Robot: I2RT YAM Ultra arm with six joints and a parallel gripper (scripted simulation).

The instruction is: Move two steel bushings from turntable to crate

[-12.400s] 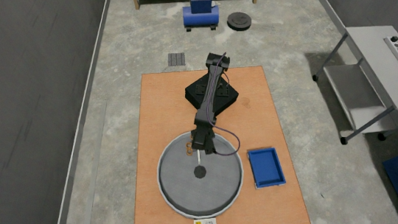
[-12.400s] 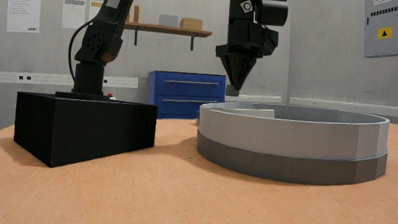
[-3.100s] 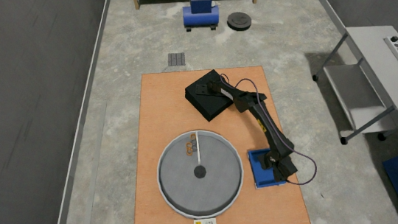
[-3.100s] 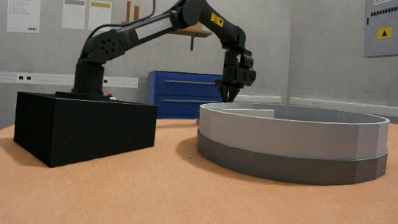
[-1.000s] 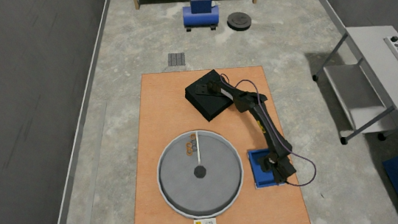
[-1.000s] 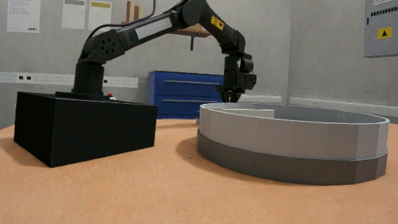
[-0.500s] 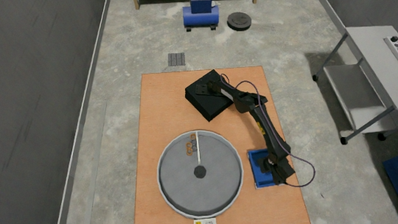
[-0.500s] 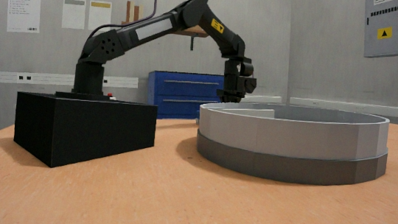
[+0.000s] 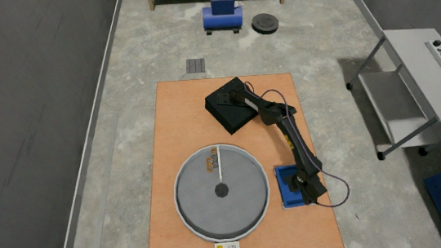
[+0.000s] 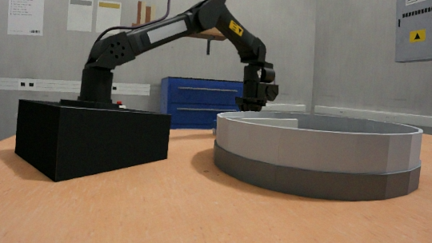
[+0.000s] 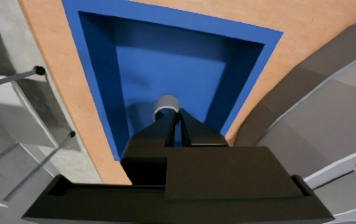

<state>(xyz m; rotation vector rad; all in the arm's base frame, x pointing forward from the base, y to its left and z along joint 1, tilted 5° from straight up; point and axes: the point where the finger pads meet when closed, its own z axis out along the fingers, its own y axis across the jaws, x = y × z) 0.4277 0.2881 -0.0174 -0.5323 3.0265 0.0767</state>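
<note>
The blue crate is 20 mm below my hand, 10 mm to the left of it and 10 mm behind it. Also, from my hand: grey turntable 330 mm to the right, 40 mm ahead, 10 mm above.
</note>
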